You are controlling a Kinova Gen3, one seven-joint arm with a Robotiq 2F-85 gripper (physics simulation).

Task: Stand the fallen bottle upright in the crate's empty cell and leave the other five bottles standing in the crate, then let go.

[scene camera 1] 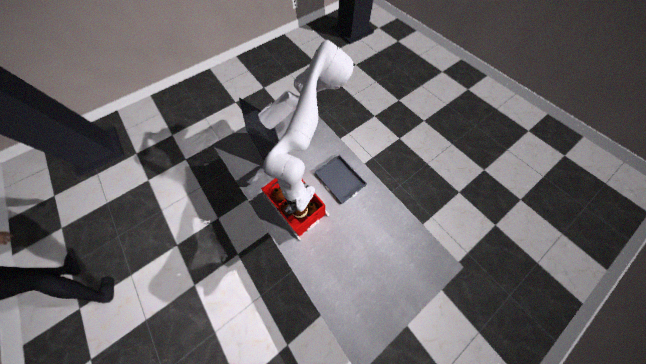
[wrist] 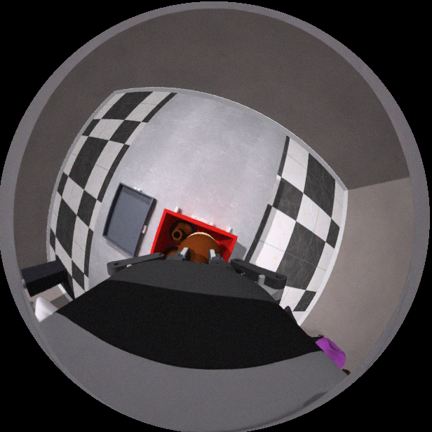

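Seen in the pictures: arm's base, origin of its link: (scene camera 1: 265,121).
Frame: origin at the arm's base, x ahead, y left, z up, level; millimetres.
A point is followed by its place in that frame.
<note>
My gripper (scene camera 1: 296,202) @[z 47, x 509, y -102 mm] (wrist: 198,255) is shut on a brown bottle (scene camera 1: 301,213) @[z 23, x 535, y -113 mm] (wrist: 201,245) with a pale rim at its far end. The held bottle is over or partly inside the red crate (scene camera 1: 306,225) @[z -159, x 550, y -117 mm] (wrist: 159,231), toward the crate's near end in the scene view; how deep it sits and its exact tilt cannot be told. A standing brown bottle (scene camera 1: 313,205) @[z -90, x 504, y -39 mm] (wrist: 178,233) is in the cell beside it. Another brown bottle (scene camera 1: 277,194) @[z -112, x 343, y -154 mm] shows at the crate's far end in the scene view. The gripper and arm hide the rest of the cells.
A shallow dark grey tray (scene camera 1: 341,180) @[z -247, x 428, y 203 mm] (wrist: 129,219) lies beside the crate, a short gap away. The crate's red walls and dividers stand close around the held bottle. Dark pillars (scene camera 1: 354,19) and a person's dark-clad legs (scene camera 1: 60,284) are farther off.
</note>
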